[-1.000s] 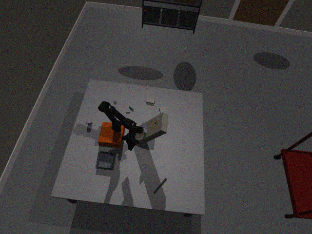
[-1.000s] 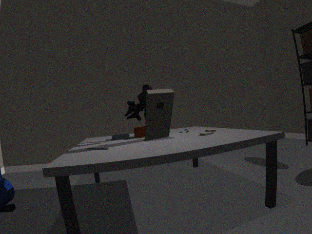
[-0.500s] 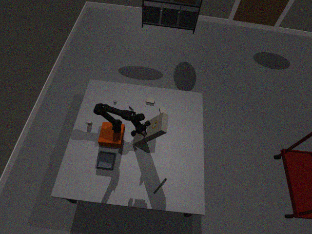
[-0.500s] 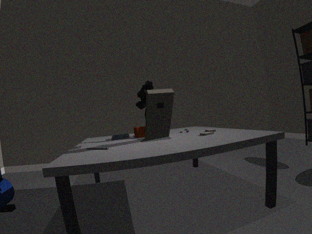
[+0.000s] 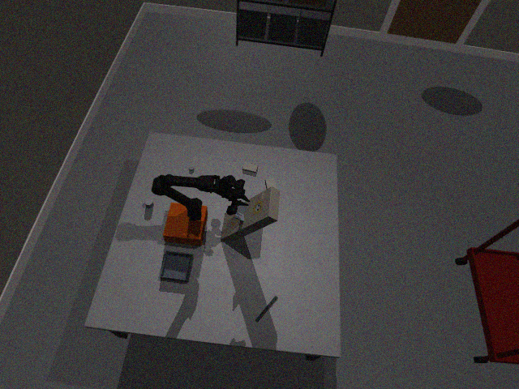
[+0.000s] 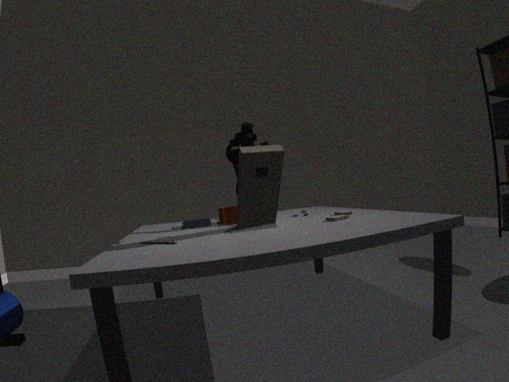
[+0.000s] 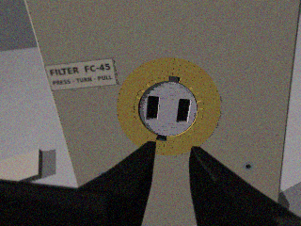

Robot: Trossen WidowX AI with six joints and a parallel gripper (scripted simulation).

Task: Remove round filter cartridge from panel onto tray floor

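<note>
The round filter cartridge is 6 cm ahead of my gripper tip, 4 cm below it and 1 cm to the right of it. Round my gripper tip: dark tray: 39 cm behind, 29 cm below, 22 cm to the right; then beige service panel: 12 cm below, 2 cm ahead.
</note>
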